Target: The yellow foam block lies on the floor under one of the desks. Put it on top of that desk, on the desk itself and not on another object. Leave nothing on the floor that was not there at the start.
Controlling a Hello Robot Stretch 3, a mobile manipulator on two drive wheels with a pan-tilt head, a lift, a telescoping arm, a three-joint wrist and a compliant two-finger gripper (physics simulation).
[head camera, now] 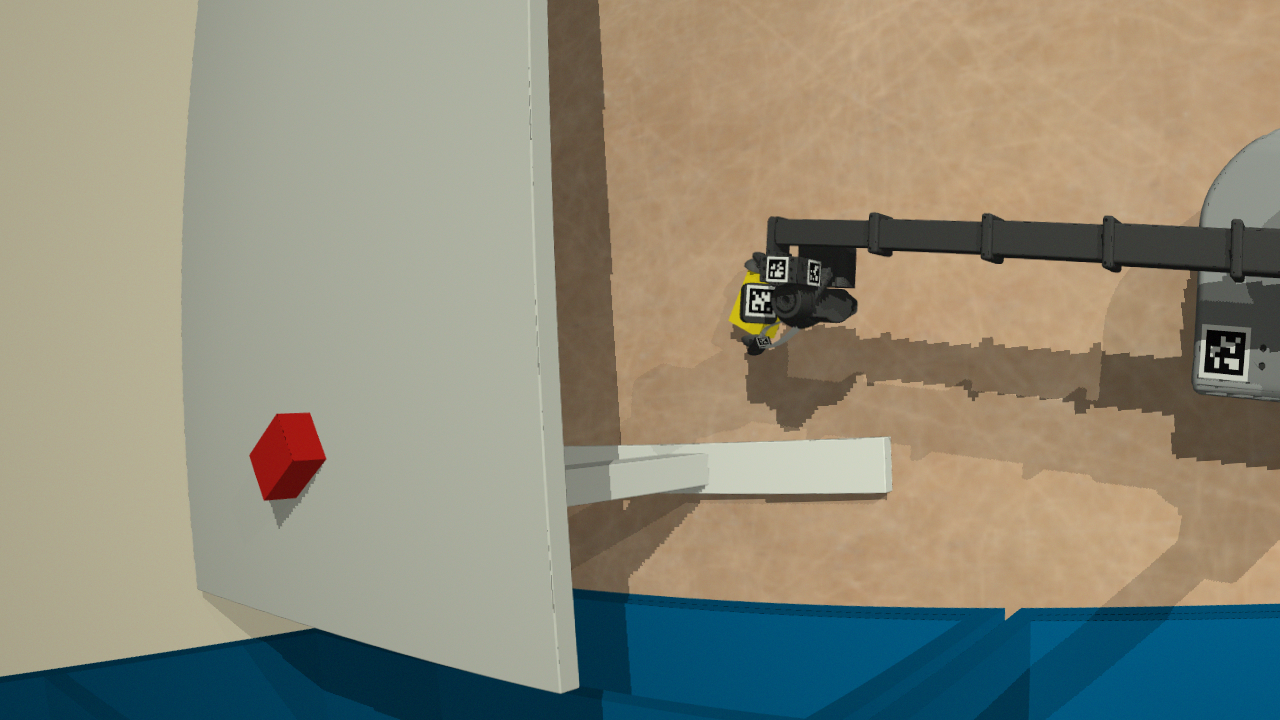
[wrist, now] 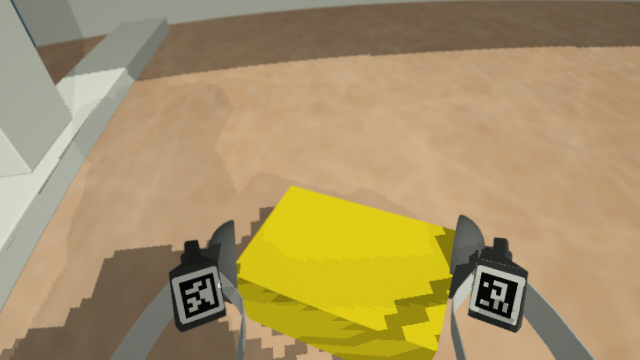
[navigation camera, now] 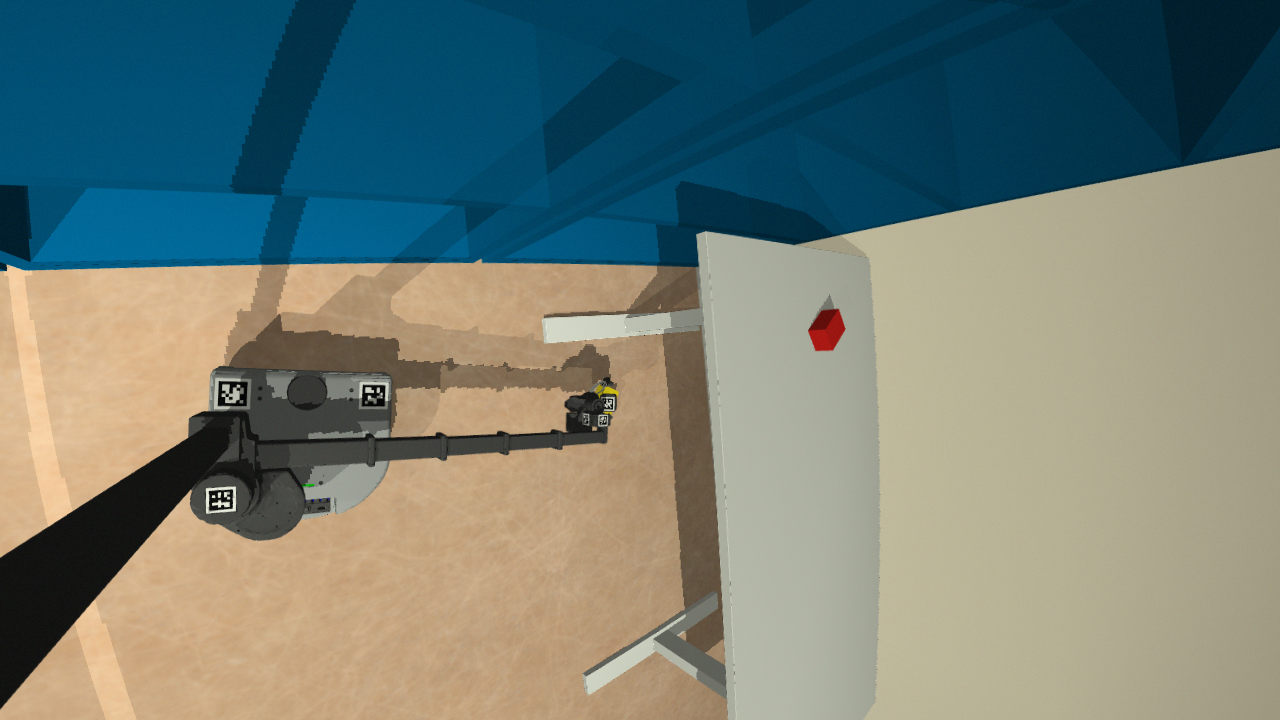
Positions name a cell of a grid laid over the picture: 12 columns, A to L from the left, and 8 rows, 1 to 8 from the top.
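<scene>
Yellow foam block (head camera: H4), (wrist: G7). Red cube (head camera: C6), (navigation camera: H4); out of frame in the wrist view. My gripper (head camera: H4), (wrist: G6).
</scene>
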